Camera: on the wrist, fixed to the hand. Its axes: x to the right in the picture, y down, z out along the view.
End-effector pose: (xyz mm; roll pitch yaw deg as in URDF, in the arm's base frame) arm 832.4 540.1 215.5 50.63 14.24 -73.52
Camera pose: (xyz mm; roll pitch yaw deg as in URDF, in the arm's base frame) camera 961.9 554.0 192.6 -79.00 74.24 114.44
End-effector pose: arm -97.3 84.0 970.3 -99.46 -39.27 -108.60
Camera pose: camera -227.4 71.5 949.8 64.24 -42.04 110.22
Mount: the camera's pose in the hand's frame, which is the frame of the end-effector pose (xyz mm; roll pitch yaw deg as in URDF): 28.3 68.6 -109.5 2.23 37.20 -91.73
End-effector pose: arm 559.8 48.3 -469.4 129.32 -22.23 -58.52
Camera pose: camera 584.5 87.0 -345.3 160.77 12.98 27.61
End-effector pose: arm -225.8 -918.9 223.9 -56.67 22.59 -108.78
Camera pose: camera -270.6 -883.6 104.6 -20.12 -18.46 167.62
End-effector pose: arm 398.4 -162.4 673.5 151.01 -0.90 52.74
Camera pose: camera 419.8 -145.7 803.0 -177.83 -8.20 144.26
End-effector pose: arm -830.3 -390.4 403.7 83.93 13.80 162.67
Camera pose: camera -904.0 -489.1 452.0 -149.49 55.61 -83.58
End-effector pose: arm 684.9 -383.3 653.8 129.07 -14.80 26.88
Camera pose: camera 662.6 -347.8 779.2 168.38 13.61 114.68
